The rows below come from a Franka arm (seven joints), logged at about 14 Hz.
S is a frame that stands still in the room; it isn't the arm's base.
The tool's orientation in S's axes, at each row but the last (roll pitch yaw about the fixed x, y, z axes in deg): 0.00, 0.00, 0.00; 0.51, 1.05, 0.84; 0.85, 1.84, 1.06; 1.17, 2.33, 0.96; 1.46, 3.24, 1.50; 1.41, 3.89, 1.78; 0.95, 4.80, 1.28; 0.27, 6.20, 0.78
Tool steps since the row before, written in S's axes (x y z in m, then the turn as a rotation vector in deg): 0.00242, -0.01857, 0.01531, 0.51, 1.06, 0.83; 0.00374, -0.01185, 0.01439, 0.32, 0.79, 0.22; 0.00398, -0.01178, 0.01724, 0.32, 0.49, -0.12; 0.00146, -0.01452, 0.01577, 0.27, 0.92, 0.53; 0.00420, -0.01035, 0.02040, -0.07, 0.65, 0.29; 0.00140, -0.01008, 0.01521, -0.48, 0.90, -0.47; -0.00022, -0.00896, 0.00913, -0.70, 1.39, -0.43; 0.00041, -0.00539, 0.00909, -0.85, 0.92, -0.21
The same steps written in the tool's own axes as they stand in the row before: 0.00242, -0.01857, 0.01531, 0.51, 1.06, 0.83; 0.00330, -0.01177, 0.01456, 0.33, 0.79, 0.22; 0.00321, -0.01159, 0.01753, 0.33, 0.48, -0.12; 0.00057, -0.01422, 0.01610, 0.26, 0.93, 0.52; 0.00277, -0.00993, 0.02085, -0.07, 0.66, 0.27; 0.00005, -0.00974, 0.01549, -0.42, 0.90, -0.52; -0.00118, -0.00880, 0.00921, -0.63, 1.40, -0.51; -0.00065, -0.00535, 0.00910, -0.81, 0.93, -0.30
